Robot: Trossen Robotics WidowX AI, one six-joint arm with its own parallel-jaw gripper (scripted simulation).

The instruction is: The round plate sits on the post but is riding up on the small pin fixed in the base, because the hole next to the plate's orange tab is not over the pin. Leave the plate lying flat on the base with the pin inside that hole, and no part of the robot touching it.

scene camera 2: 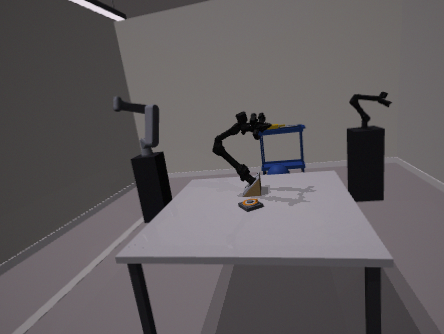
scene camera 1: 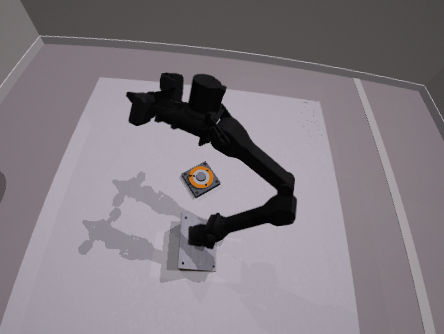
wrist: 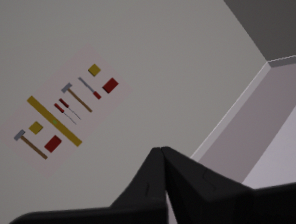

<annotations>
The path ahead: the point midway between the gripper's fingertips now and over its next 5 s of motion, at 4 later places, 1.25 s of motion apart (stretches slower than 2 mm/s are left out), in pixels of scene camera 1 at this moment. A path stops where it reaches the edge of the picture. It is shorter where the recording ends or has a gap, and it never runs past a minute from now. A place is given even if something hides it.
My gripper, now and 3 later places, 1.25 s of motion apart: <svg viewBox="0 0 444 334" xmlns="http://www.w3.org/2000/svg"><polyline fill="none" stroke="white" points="127,93 190,168 188,175 189,175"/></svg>
</annotations>
